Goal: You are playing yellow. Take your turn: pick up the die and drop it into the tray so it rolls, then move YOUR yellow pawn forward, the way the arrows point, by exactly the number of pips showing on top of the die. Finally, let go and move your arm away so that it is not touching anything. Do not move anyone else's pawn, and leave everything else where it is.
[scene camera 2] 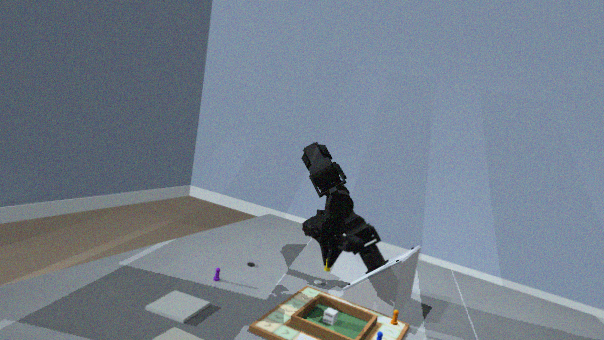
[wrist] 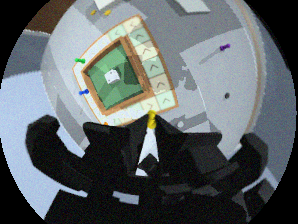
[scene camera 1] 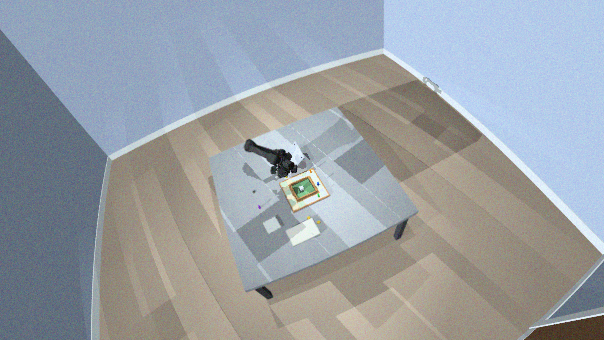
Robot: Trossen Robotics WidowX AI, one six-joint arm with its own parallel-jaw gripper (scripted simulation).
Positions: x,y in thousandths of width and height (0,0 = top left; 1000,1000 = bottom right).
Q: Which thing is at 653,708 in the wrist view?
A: My gripper.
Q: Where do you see a green tray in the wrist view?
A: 371,422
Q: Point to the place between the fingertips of my gripper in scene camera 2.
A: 542,784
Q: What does my gripper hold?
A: A yellow pawn.
